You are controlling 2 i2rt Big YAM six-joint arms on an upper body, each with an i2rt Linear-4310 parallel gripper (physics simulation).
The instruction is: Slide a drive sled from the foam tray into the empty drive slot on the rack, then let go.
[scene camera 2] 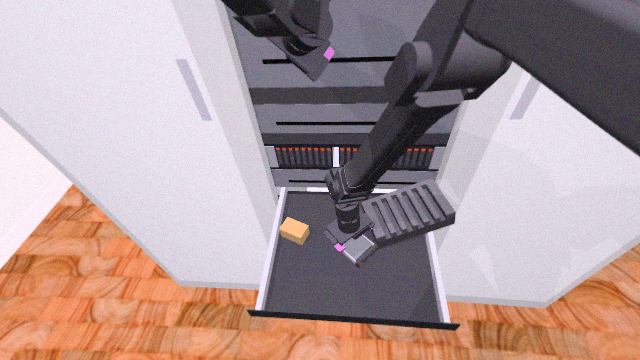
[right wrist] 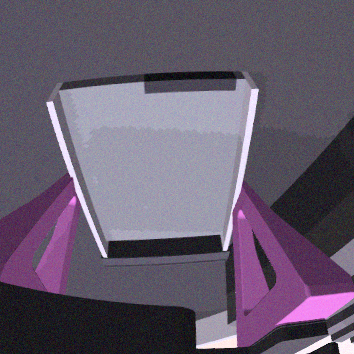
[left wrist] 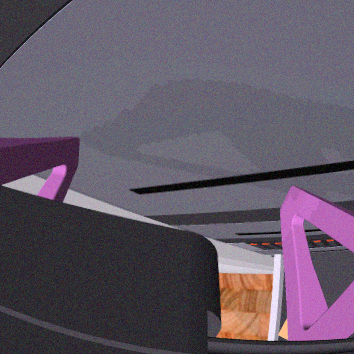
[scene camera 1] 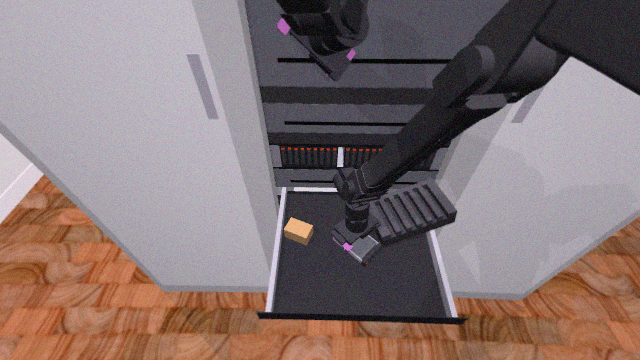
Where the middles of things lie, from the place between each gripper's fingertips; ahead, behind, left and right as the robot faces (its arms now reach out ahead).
Now: the drive sled (right wrist: 157,159) 170 mm behind my left hand, 140 mm to the right of it and 480 mm below it. From my left hand the other things lie so: foam tray (scene camera 2: 420,208) 90 mm behind, 290 mm to the right, 440 mm below.
Now: the drive sled right at my right hand. From my right hand the other things lie so: foam tray: 15 cm to the right, 8 cm ahead, 4 cm above.
